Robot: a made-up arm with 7 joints.
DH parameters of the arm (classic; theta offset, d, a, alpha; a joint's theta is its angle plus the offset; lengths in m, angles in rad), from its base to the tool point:
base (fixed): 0 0 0 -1.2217
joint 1: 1.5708 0 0 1.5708
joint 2: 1.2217 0 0 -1.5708
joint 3: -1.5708 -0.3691 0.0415 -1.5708
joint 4: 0 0 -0.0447 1.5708
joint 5: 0 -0.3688 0 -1.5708
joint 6: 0 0 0 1.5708
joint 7: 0 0 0 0
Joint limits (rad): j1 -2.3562..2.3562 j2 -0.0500..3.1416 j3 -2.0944..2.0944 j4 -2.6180..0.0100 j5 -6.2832..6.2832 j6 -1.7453..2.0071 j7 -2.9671..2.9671
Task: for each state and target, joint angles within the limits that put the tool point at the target. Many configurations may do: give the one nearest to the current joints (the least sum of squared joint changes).
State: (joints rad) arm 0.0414 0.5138 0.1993 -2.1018 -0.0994 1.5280 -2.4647
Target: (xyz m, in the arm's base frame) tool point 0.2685 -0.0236 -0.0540
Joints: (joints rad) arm -0.1179 0.3847 -0.1639 -2.6161 -0.0994 1.5280 -2.4647
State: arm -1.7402 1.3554 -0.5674 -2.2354 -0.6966 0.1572 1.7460
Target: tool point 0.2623 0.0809 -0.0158
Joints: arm -1.0723 1.9123 -1.2324 -2.6160 -0.6966 0.1572 1.7460
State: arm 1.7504 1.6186 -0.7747 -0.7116 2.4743 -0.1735 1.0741
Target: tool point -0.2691 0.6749 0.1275
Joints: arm 1.6325 1.7045 -0.7158 -0.4705 2.4743 -0.1735 1.0741
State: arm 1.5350 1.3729 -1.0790 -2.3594 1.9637 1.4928 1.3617
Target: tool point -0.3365 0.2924 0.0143
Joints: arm 1.6631 2.0738 -1.2609 -2.0863 1.9637 1.4928 1.3617
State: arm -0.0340 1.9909 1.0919 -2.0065 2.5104 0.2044 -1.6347
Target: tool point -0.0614 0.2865 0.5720
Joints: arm -0.3309 2.0472 1.3475 -1.2836 2.5104 0.2044 -1.6347
